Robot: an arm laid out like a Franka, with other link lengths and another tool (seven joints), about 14 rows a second.
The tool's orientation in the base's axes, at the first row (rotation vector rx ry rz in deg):
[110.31 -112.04 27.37]
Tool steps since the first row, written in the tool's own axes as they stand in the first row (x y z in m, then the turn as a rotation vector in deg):
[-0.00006 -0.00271 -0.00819 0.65 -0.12 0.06]
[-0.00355 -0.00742 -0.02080 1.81 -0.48 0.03]
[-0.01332 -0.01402 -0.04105 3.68 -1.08 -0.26]
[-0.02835 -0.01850 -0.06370 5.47 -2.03 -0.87]
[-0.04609 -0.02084 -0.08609 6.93 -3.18 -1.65]
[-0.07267 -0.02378 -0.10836 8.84 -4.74 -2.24]
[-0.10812 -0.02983 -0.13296 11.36 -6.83 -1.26]
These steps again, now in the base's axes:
[0.00283 0.00389 0.00716 0.11 -0.60 0.25]
[0.00778 0.01286 0.01657 0.46 -1.62 0.83]
[0.01480 0.03095 0.02971 1.04 -3.13 1.97]
[0.01979 0.05484 0.04248 1.98 -4.44 3.35]
[0.02268 0.08103 0.05376 3.12 -5.37 4.72]
[0.02627 0.11494 0.06073 4.67 -6.80 6.13]
[0.03311 0.15770 0.06552 6.71 -9.52 6.45]

